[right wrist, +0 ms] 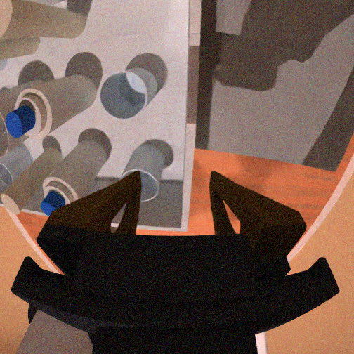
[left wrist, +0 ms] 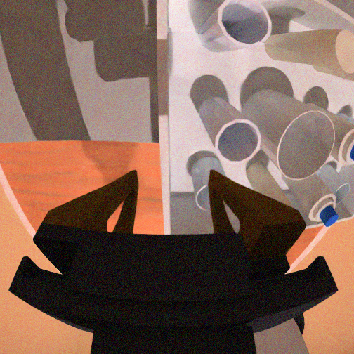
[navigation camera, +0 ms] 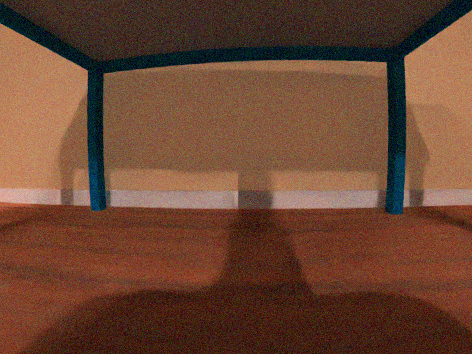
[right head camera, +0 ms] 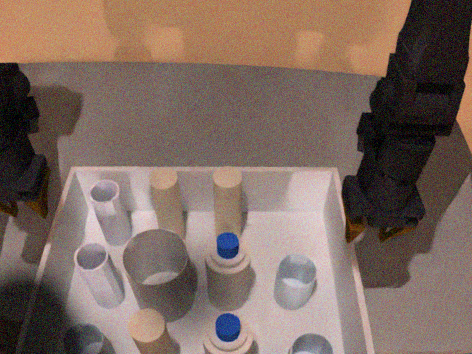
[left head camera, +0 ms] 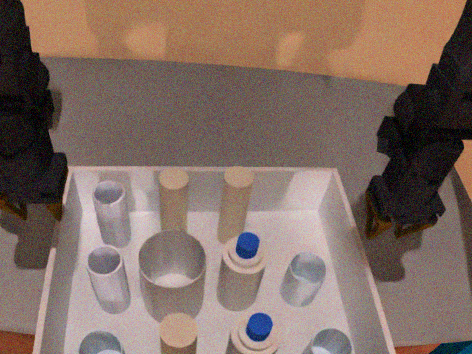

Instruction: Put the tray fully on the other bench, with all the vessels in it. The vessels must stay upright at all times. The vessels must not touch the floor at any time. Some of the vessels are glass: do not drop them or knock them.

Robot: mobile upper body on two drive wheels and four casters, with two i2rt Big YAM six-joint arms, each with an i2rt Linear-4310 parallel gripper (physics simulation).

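Frame: origin at the left arm's base, x right, y down, z ahead, level; centimetres.
Seen in the pictures: left gripper, fingertip midpoint: (right head camera: 31,214) (left head camera: 42,217); right gripper, fingertip midpoint: (right head camera: 363,239) (left head camera: 381,236).
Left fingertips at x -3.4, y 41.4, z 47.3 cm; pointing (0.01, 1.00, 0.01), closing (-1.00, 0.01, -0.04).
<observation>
A point is followed by its place in that frame.
The white tray (left head camera: 340,225) @(x 47.8, y 55.9, z 58.2 cm) (right head camera: 341,250) @(x 48.0, y 56.0, z 53.0 cm) (left wrist: 163,150) (right wrist: 194,30) rests on the grey bench top (left head camera: 200,115) @(x 21.1, y 64.8, z 101.7 cm) (right head camera: 210,115) @(x 20.4, y 64.8, z 101.8 cm). In it stand upright two pale tubes (left head camera: 114,215) @(x 4.8, y 53.6, z 57.8 cm) (left head camera: 111,285) @(x 5.9, y 53.6, z 43.4 cm), a large beaker (left head camera: 172,295) @(x 15.9, y 52.3, z 41.4 cm), tan cylinders (left head camera: 174,200) @(x 15.7, y 49.6, z 58.4 cm) (left head camera: 235,205) @(x 26.7, y 51.5, z 59.2 cm) (left head camera: 178,335) @(x 16.9, y 46.7, z 32.4 cm), two blue-capped bottles (left head camera: 241,285) @(x 27.0, y 54.3, z 44.4 cm) (left head camera: 255,340) @(x 27.6, y 48.9, z 32.4 cm) and several small glass beakers (left head camera: 302,282) @(x 37.9, y 55.5, z 45.5 cm). The tray's near part is cut off in both head views. My left gripper (left head camera: 41,216) @(x -3.4, y 41.4, z 47.3 cm) (right head camera: 28,212) @(x -3.4, y 41.4, z 47.3 cm) (left wrist: 173,177) is open and empty by the left wall. My right gripper (left head camera: 384,235) @(x 47.5, y 41.8, z 45.4 cm) (right head camera: 366,239) @(x 47.5, y 41.8, z 45.4 cm) (right wrist: 175,178) is open and empty by the right wall.
The orange wall (left head camera: 225,30) @(x 28.4, y 55.4, z 135.3 cm) rises behind the bench. The navigation camera shows the bench underside (navigation camera: 240,25), its teal legs (navigation camera: 96,140) @(x -49.4, y 106.5, z 125.3 cm) (navigation camera: 396,140) @(x 88.3, y 108.5, z 118.7 cm) and the wooden floor (navigation camera: 150,250) @(x -2.9, y 141.0, z 83.2 cm). A teal piece (left head camera: 456,348) @(x 84.1, y 82.0, z 38.8 cm) shows at the lower right corner of the left head view.
</observation>
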